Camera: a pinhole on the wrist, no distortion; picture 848 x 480 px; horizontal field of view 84.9 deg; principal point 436.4 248.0 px. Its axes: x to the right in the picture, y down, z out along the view. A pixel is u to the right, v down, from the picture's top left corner.
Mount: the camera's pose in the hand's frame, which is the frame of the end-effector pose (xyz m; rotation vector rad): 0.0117 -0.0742 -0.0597 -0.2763 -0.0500 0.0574
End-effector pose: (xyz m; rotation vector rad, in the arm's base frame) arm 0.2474 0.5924 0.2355 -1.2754 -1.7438 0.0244
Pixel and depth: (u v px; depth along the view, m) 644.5 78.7 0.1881
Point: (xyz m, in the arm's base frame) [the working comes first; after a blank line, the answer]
In the camera's frame: 0.0844 -0.0687 0.1881

0.0872 0.6888 0.2566
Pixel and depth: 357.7 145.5 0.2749
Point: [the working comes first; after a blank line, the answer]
In the camera's frame: -0.0467 -0.0608 0.2749

0.0541 0.6332 0.1131
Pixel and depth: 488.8 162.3 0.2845
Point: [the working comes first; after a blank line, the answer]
In the camera's frame: 0.0322 -0.0526 0.2845

0.0574 0.7035 0.1508
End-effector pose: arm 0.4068 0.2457 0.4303 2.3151 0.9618 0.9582
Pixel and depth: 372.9 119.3 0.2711
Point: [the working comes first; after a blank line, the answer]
In the camera's frame: -0.0371 -0.0753 0.2711

0.5187 0.2369 0.2234
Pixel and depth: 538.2 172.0 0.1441
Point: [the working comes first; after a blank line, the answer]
In the camera's frame: 0.0316 -0.0236 0.1441

0.4658 0.2971 0.3542
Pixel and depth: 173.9 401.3 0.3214
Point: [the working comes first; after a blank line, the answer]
In the camera's frame: -0.1820 0.1063 0.3214

0.5094 0.0047 0.2733
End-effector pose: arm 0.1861 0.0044 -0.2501 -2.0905 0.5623 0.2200
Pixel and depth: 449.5 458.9 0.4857
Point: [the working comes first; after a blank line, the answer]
In the camera's frame: 0.0137 0.2210 0.4857

0.0673 0.1713 -0.6398
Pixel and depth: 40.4 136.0 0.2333
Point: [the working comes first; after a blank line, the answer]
In the camera's frame: -0.1993 -0.0564 0.2333

0.0595 0.2437 -0.2147
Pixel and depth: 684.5 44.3 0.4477
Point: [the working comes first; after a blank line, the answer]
In the camera's frame: 0.2396 -0.1967 0.4477

0.4785 0.3522 -0.4811
